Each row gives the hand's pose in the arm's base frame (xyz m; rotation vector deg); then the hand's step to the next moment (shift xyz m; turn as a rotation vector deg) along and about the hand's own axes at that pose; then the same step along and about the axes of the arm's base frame.
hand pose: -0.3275 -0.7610 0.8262 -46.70 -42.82 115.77
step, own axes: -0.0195 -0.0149 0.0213 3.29 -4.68 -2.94
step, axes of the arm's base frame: -0.0003 -0.0136 0.0295 2.87 5.71 0.73
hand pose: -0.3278 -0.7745 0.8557 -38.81 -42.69 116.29
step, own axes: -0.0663 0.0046 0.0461 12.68 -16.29 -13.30
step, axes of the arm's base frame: -0.0016 -0.0701 0.0403 11.52 21.68 0.25
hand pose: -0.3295 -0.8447 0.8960 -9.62 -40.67 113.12
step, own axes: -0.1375 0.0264 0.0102 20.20 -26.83 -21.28
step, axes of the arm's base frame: 0.0443 -0.1297 -0.0305 19.07 34.88 0.81
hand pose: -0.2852 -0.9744 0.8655 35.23 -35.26 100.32
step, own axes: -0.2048 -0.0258 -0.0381 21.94 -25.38 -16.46
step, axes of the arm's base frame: 0.0702 -0.1101 -0.1643 17.71 32.47 5.36
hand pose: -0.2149 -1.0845 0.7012 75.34 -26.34 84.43
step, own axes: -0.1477 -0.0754 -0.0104 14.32 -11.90 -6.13
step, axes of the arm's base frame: 0.0359 -0.0288 -0.1597 9.73 15.70 6.58
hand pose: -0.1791 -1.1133 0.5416 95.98 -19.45 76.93
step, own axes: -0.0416 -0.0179 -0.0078 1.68 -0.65 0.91
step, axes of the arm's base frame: -0.0075 0.0023 -0.0453 1.63 0.17 1.18
